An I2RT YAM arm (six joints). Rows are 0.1 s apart.
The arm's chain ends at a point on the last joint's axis. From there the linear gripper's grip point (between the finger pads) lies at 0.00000 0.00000 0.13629 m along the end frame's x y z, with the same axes.
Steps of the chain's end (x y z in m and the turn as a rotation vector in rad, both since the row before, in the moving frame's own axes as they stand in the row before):
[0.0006 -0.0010 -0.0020 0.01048 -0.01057 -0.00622]
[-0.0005 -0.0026 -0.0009 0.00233 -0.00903 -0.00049]
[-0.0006 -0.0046 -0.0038 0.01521 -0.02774 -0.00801]
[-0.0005 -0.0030 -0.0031 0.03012 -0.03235 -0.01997]
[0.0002 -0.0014 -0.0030 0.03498 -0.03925 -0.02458]
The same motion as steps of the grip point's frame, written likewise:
[-0.0008 -0.0024 -0.0020 0.01048 -0.01057 -0.00622]
[-0.0017 -0.0029 -0.0009 0.00233 -0.00903 -0.00049]
[-0.0044 -0.0067 -0.0039 0.01521 -0.02774 -0.00801]
[-0.0049 -0.0071 -0.0032 0.03012 -0.03235 -0.01997]
[-0.0052 -0.0061 -0.0032 0.03498 -0.03925 -0.02458]

